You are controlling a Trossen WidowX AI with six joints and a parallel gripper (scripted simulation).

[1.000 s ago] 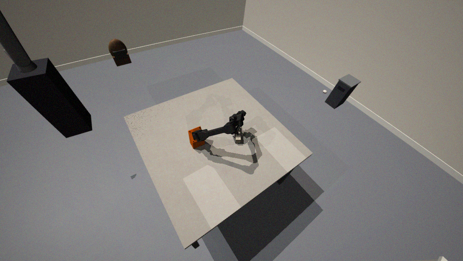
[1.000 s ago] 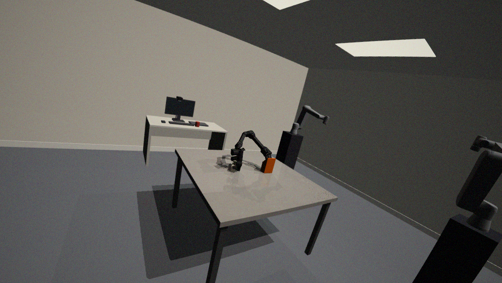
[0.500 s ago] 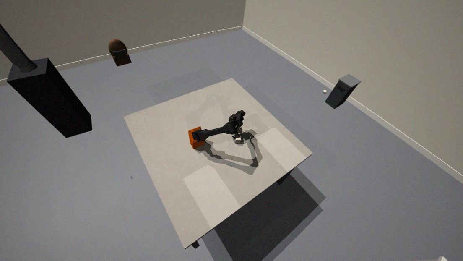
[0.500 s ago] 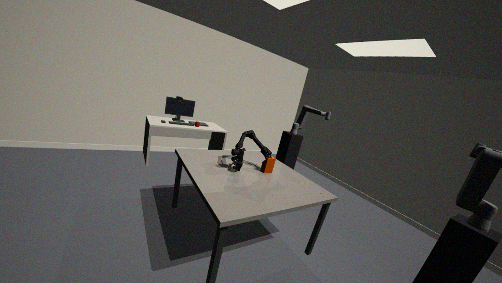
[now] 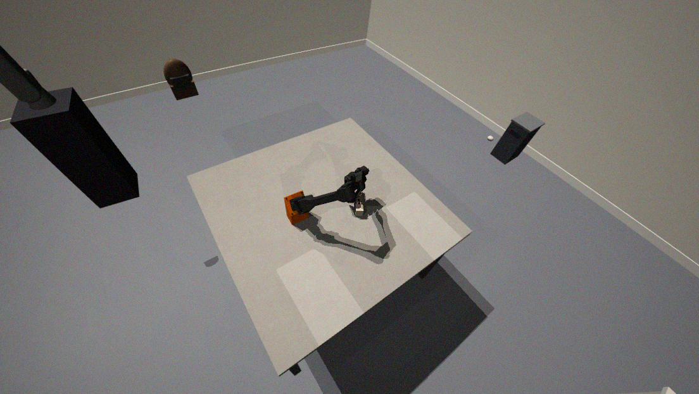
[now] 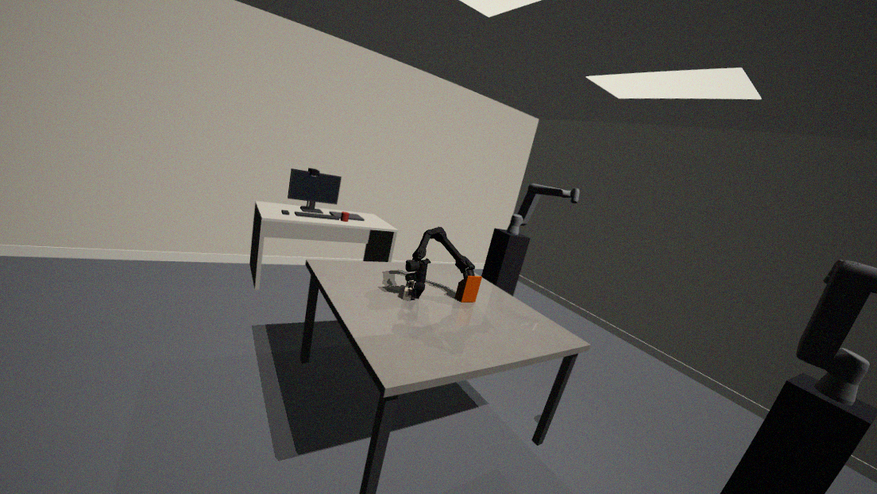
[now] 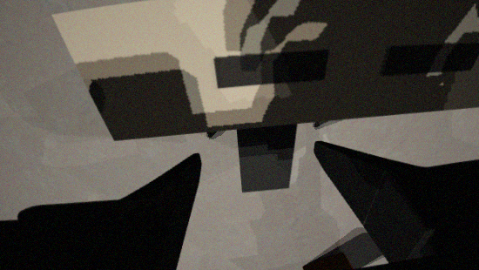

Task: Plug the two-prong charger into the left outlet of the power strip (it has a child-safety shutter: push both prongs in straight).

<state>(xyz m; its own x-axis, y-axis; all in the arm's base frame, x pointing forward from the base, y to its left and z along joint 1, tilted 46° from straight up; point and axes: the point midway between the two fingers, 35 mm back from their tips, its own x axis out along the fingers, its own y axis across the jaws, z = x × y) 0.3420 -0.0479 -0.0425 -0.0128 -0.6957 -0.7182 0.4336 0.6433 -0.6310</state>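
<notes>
My gripper tip is now 3 cm short of the black two-prong charger, 1 cm to the left of it and 1 cm below it.
</notes>
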